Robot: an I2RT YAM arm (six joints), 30 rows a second.
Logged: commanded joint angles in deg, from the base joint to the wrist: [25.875 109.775 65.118 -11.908 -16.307 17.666]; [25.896 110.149 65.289 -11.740 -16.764 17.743]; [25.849 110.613 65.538 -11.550 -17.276 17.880]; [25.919 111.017 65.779 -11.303 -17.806 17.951]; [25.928 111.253 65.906 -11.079 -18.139 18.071]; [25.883 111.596 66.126 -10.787 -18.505 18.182]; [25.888 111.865 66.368 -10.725 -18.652 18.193]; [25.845 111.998 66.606 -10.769 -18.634 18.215]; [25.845 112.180 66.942 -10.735 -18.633 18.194]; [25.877 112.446 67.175 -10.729 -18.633 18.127]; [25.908 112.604 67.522 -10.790 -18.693 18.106]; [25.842 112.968 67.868 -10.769 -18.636 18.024]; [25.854 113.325 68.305 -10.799 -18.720 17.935]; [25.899 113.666 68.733 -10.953 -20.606 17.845]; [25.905 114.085 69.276 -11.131 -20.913 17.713]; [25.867 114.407 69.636 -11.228 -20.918 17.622]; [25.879 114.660 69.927 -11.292 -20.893 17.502]
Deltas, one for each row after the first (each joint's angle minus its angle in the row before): [0.021 0.374 0.171 0.168 -0.457 0.077]; [-0.047 0.464 0.249 0.190 -0.512 0.137]; [0.070 0.404 0.241 0.247 -0.530 0.071]; [0.009 0.236 0.127 0.224 -0.333 0.120]; [-0.045 0.343 0.220 0.292 -0.366 0.111]; [0.005 0.269 0.242 0.062 -0.147 0.011]; [-0.043 0.133 0.238 -0.044 0.018 0.022]; [0.000 0.182 0.336 0.034 0.001 -0.021]; [0.032 0.266 0.233 0.006 0.000 -0.067]; [0.031 0.158 0.347 -0.061 -0.060 -0.021]; [-0.066 0.364 0.346 0.021 0.057 -0.082]; [0.012 0.357 0.437 -0.030 -0.084 -0.089]; [0.045 0.341 0.428 -0.154 -1.886 -0.090]; [0.006 0.419 0.543 -0.178 -0.307 -0.132]; [-0.038 0.322 0.360 -0.097 -0.005 -0.091]; [0.012 0.253 0.291 -0.064 0.025 -0.120]
